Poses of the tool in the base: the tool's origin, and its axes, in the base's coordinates. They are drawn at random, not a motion.
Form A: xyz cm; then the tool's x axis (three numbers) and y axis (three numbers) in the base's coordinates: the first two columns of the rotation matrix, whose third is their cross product.
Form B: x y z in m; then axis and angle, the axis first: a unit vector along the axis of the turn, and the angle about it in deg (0 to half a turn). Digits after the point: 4 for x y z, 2 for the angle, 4 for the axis.
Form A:
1: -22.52, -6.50, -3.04, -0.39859, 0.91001, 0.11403, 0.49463, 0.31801, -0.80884
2: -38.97, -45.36, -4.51, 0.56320, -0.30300, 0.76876, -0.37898, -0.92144, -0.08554
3: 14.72, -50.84, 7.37, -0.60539, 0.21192, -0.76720, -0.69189, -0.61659, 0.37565
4: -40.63, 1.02, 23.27, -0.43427, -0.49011, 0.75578, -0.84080, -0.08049, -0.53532
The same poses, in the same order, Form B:
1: -0.2252, -0.0650, -0.0304, -0.4850, -0.7919, 0.3711, 145.97
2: -0.3897, -0.4536, -0.0451, 0.8838, -0.1933, 0.4260, 174.88
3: 0.1472, -0.5084, 0.0737, -0.3643, 0.3559, 0.8606, 148.32
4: -0.4063, 0.0102, 0.2327, 0.5128, -0.6669, 0.5407, 161.08
